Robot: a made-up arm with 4 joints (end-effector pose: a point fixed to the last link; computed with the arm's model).
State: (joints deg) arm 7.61 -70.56 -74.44 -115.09
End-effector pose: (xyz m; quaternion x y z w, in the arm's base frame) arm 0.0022 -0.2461 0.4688 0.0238 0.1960 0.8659 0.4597
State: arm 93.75 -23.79 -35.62 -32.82
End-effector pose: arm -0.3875 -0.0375 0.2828 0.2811 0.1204 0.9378 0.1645
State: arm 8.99 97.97 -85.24 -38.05
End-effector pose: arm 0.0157 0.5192 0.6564 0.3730 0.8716 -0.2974 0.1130
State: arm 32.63 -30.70 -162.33 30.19
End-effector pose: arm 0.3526 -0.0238 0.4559 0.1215 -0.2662 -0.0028 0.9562
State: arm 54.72 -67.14 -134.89 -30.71
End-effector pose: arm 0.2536 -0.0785 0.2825 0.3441 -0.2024 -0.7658 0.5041
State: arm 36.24 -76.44 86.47 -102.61
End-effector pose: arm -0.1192 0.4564 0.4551 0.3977 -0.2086 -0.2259 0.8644
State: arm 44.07 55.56 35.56 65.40
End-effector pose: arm -0.4570 0.1059 0.4017 0.3752 0.8822 0.2627 0.1087
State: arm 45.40 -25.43 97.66 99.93
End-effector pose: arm -0.0629 0.4342 0.2393 0.2862 0.3963 0.8514 0.1902
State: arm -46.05 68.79 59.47 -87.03
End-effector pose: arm -0.2947 -0.0521 0.6143 -0.9834 0.0029 -0.1435 0.1109
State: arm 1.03 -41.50 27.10 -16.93
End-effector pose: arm -0.3689 0.0686 0.2827 -0.0180 0.4996 0.6501 0.5723
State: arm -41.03 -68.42 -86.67 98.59
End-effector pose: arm 0.1104 -0.0766 0.8400 -0.2065 -0.3780 0.2719 0.8605
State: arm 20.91 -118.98 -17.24 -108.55
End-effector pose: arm -0.2355 0.0888 0.1713 0.4339 -0.2831 0.6320 0.5763
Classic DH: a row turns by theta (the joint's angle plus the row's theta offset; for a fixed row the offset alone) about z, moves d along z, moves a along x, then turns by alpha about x. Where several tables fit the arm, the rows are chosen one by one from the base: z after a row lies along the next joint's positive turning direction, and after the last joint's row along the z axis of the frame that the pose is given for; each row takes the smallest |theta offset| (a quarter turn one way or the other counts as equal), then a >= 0, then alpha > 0; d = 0 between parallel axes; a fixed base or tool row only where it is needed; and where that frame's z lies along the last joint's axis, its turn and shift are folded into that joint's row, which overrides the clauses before.
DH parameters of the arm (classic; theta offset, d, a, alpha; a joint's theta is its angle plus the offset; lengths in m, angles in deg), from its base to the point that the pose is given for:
base (fixed): -82.69 0.4645 -0.1558 -97.58
joint 1: 12.74 -0.097 0.0006 -153.27
joint 2: -76.26 -0.0767 -0.0271 -88.76
joint 3: 83.14 -0.4288 -0.3605 168.93
joint 4: -44.79 -0.5671 -0.0348 -38.95
tool (fixed): -147.88 0.0058 0 0

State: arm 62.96 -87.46 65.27 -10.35
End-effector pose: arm -0.2181 0.4299 0.6260 0.5757 -0.2526 0.6136 0.4778
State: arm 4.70 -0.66 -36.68 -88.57
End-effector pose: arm -0.3155 -0.0070 0.7356 -0.2366 0.6171 0.4436 0.6053
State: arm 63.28 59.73 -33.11 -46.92
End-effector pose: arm -0.2966 0.0673 0.7891 0.1250 0.8567 0.3920 0.3110
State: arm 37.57 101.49 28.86 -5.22
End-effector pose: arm -0.4463 0.1281 0.5152 -0.1534 0.8881 -0.1724 0.3975
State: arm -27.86 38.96 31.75 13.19
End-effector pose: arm -0.4078 -0.0335 0.4642 -0.2342 0.8488 -0.1235 0.4576
